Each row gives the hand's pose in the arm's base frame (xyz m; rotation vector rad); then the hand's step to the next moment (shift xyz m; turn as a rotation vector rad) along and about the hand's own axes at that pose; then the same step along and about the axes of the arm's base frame.
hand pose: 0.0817 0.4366 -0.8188 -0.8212 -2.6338 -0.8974
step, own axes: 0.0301 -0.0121 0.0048 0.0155 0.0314 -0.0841
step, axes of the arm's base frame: -0.0317 0.0081 0.0021 0.0093 -0.0250 0.0871
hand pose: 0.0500 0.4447 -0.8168 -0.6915 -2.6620 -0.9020
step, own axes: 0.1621 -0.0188 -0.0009 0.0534 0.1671 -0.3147
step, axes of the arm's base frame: -0.1485 0.0441 0.0514 0.0639 -0.0606 0.3494
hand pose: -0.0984 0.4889 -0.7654 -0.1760 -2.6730 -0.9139
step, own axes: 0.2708 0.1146 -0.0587 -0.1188 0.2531 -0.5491
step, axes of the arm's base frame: -0.2166 0.0586 0.1989 0.3035 -0.1395 0.5178
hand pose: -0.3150 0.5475 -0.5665 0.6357 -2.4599 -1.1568
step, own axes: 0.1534 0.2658 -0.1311 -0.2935 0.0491 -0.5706
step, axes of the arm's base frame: -0.1308 -0.0135 0.3067 0.5109 -0.1758 0.3497
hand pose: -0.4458 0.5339 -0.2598 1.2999 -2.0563 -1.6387
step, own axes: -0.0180 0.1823 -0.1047 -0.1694 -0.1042 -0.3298
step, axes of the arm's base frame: -0.0139 -0.0595 0.2020 0.3613 -0.1010 0.0871
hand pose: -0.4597 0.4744 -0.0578 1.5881 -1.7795 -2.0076
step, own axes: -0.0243 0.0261 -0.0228 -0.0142 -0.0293 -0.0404
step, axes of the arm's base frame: 0.0122 -0.0111 0.0390 0.0505 -0.0105 -0.0059
